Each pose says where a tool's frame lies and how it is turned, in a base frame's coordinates. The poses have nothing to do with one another.
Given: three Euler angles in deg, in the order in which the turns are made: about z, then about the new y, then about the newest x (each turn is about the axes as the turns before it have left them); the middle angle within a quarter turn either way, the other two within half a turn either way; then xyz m.
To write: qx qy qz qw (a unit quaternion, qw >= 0); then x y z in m. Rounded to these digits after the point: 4 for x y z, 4 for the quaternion.
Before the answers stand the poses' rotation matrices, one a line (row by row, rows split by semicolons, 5 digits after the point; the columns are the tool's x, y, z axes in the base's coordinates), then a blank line. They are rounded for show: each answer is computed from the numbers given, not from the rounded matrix.
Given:
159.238 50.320 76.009 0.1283 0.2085 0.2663
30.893 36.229 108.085 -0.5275 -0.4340 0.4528
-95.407 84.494 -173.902 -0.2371 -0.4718 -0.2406
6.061 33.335 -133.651 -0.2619 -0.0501 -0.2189
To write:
-0.59704 -0.78400 0.16998; 0.22634 0.03866 0.97328; -0.76962 0.61956 0.15437
0.69222 0.64149 0.33063; 0.41417 0.02207 -0.90993; -0.59101 0.76681 -0.25041
-0.00904 -0.97995 0.19902; -0.09552 0.19897 0.97534; -0.99539 -0.01019 -0.09541
0.83080 -0.32251 -0.45360; 0.08822 -0.72839 0.67946; -0.54953 -0.60451 -0.57670

-0.2291 0.6085 0.6544 0.3860 0.1283 0.2085 0.2663
0.6929 0.3809 -0.0939 0.6050 -0.5275 -0.4340 0.4528
-0.4710 0.5708 0.4227 0.5231 -0.2371 -0.4718 -0.2406
-0.8854 0.0662 0.2832 0.3625 -0.2619 -0.0501 -0.2189

